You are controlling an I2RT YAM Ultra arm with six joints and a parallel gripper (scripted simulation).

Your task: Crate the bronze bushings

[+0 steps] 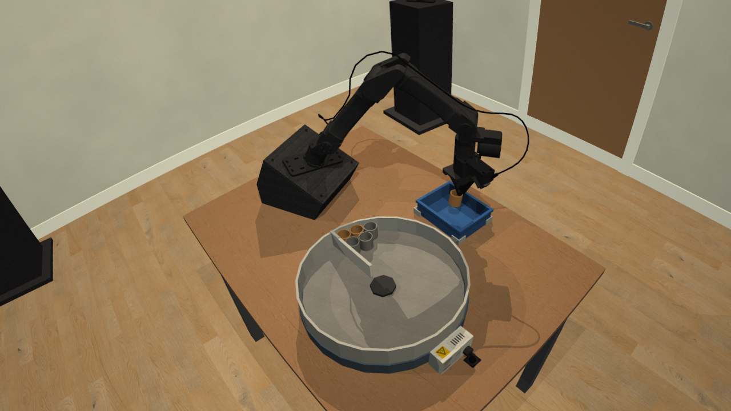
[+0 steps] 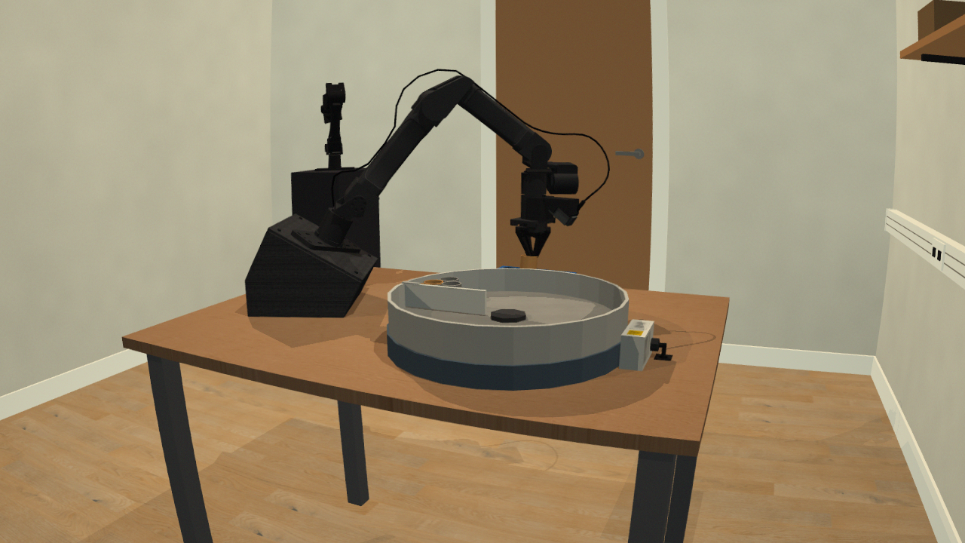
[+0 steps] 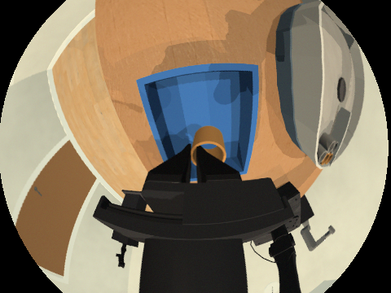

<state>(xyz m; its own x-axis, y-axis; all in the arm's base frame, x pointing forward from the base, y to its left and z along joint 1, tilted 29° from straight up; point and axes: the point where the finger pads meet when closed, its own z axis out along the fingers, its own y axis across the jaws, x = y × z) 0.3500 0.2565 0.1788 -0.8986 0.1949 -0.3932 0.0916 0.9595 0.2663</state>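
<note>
My gripper is now 2 cm to the left of the blue crate and 6 cm above it. Also, from my hand: grey turntable: 12 cm ahead, 37 cm to the right, 3 cm below.
</note>
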